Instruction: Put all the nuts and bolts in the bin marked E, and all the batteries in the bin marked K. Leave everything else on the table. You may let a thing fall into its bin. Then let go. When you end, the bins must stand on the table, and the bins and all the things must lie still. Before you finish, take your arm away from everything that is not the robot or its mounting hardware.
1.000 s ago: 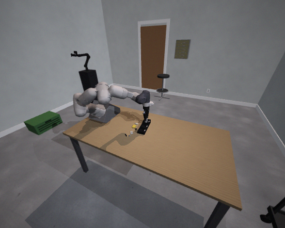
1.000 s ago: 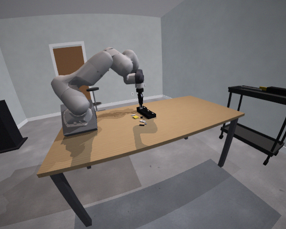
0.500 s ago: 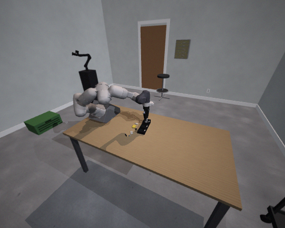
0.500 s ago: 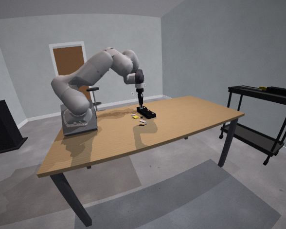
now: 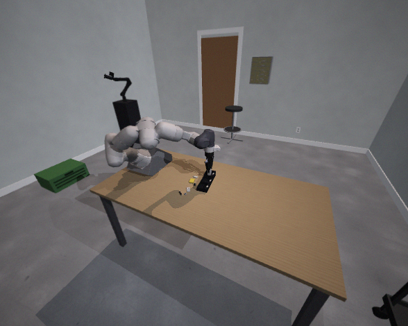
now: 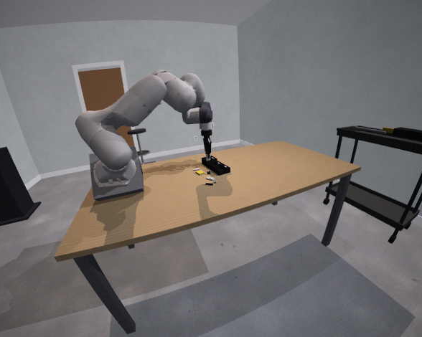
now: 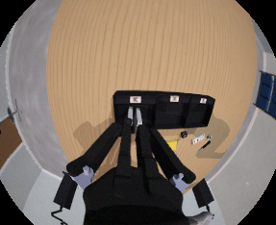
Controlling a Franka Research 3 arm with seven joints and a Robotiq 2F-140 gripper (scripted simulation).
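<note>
Right now the dark piece is 30 cm to the right of my hand, 13 cm behind it and 5 cm below it. The rest, counted from my hand: yellow piece: 12 cm to the right, 11 cm behind, 5 cm below; then white spotted card: 23 cm to the right, 9 cm behind, 5 cm below.
</note>
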